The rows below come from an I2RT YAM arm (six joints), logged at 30 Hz.
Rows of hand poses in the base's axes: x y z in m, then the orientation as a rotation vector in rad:
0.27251 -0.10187 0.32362 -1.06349 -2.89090 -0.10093
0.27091 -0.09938 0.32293 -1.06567 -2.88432 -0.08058
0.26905 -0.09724 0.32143 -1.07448 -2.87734 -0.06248
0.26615 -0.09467 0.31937 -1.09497 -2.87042 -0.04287
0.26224 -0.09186 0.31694 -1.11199 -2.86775 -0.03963
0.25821 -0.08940 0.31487 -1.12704 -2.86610 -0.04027
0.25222 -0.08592 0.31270 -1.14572 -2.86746 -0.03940
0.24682 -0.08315 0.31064 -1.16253 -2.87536 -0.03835
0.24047 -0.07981 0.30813 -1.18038 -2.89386 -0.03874
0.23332 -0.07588 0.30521 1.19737 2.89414 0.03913
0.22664 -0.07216 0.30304 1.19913 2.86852 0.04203
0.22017 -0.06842 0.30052 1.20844 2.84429 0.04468
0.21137 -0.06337 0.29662 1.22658 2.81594 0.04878
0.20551 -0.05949 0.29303 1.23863 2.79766 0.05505
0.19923 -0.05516 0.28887 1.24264 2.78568 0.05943
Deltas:
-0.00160 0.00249 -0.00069 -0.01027 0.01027 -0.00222
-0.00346 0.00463 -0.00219 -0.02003 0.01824 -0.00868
-0.00636 0.00720 -0.00425 -0.03238 0.02282 -0.02237
-0.01027 0.01001 -0.00668 -0.03580 0.02066 -0.03337
-0.01430 0.01247 -0.00875 -0.03696 0.01722 -0.04299
-0.02029 0.01595 -0.01092 -0.04053 0.01026 -0.05417
-0.02569 0.01872 -0.01298 -0.04610 -0.00187 -0.06277
-0.03204 0.02206 -0.01549 -0.05438 -0.02402 -0.06971
-0.03919 0.02599 -0.01841 -0.06310 -0.04742 -0.08053
-0.04587 0.02971 -0.02058 -0.06920 -0.06935 -0.08868
-0.05234 0.03345 -0.02310 -0.07406 -0.08704 -0.10094
-0.06114 0.03850 -0.02700 -0.07816 -0.10494 -0.11970
-0.06700 0.04238 -0.03059 -0.07844 -0.11696 -0.13218
-0.07328 0.04671 -0.03475 -0.07891 -0.12643 -0.13813

